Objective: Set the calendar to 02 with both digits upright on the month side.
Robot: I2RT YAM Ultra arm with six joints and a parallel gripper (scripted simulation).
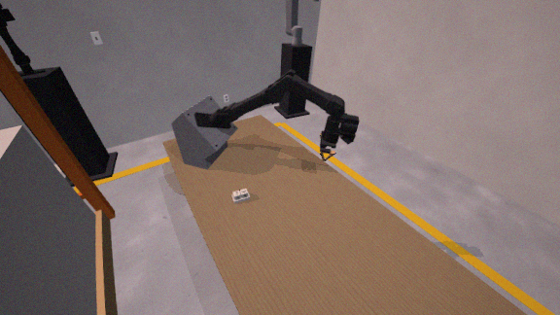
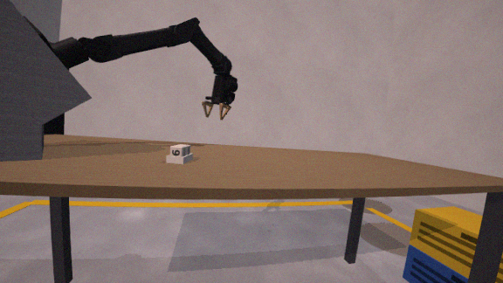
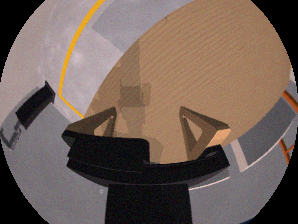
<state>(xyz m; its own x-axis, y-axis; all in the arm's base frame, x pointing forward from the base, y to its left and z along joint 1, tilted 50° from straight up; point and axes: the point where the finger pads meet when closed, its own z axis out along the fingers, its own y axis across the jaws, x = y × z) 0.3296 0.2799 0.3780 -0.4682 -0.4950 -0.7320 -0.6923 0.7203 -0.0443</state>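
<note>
Now: the small white tray 20 mm behind my hand, 430 mm to the right of it and 130 mm below it.
</note>
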